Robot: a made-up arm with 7 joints.
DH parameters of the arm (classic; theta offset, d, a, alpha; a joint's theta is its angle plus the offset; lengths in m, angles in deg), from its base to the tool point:
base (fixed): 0 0 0 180
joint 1: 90 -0.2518 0.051 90
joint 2: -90 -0.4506 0.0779 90
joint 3: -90 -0.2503 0.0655 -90
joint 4: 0 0.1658 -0.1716 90
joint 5: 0 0.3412 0.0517 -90
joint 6: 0 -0.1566 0.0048 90
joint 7: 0 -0.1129 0.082 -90
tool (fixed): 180 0.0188 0 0
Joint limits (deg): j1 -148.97..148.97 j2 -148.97..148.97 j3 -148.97..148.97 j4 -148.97..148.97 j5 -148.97..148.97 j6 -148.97..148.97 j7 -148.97..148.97
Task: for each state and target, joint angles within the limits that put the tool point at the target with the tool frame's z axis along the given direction. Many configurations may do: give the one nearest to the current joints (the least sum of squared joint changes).
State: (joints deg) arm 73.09 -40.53 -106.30 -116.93 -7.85 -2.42 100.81
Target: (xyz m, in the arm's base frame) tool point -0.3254 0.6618 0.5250 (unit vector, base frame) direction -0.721 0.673 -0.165
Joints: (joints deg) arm 106.53 -19.91 -101.35 -120.78 -26.20 4.98 84.68
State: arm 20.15 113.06 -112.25 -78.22 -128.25 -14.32 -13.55
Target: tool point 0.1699 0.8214 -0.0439 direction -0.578 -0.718 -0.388
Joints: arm 63.53 148.97 -148.97 -97.01 -148.04 -1.13 -0.53
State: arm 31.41 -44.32 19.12 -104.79 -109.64 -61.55 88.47
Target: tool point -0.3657 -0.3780 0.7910 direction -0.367 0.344 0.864
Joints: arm 2.75 -43.32 23.20 -105.36 -114.44 -57.80 137.72
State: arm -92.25 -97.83 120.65 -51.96 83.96 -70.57 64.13
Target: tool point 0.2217 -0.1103 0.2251 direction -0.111 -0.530 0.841
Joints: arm -105.08 -104.47 111.28 2.08 110.85 -66.24 74.10
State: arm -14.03 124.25 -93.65 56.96 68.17 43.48 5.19
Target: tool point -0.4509 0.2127 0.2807 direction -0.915 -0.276 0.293
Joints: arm 6.28 135.34 -109.80 59.13 41.64 29.79 -6.65
